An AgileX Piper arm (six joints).
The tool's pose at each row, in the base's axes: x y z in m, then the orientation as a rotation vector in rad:
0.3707 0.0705 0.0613 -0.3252 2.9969 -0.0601
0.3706 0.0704 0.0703 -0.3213 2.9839 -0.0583
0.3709 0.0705 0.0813 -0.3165 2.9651 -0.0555
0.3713 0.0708 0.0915 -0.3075 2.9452 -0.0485
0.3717 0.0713 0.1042 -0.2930 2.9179 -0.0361
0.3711 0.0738 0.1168 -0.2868 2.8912 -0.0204
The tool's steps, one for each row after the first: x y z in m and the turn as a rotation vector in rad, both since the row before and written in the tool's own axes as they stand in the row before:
-0.0010 -0.0006 -0.0089 0.0005 -0.0134 0.0020
-0.0018 -0.0006 -0.0108 0.0006 -0.0193 0.0023
-0.0020 -0.0003 -0.0100 -0.0018 -0.0211 0.0053
-0.0027 -0.0002 -0.0124 -0.0043 -0.0293 0.0090
-0.0025 0.0020 -0.0125 -0.0074 -0.0282 0.0038

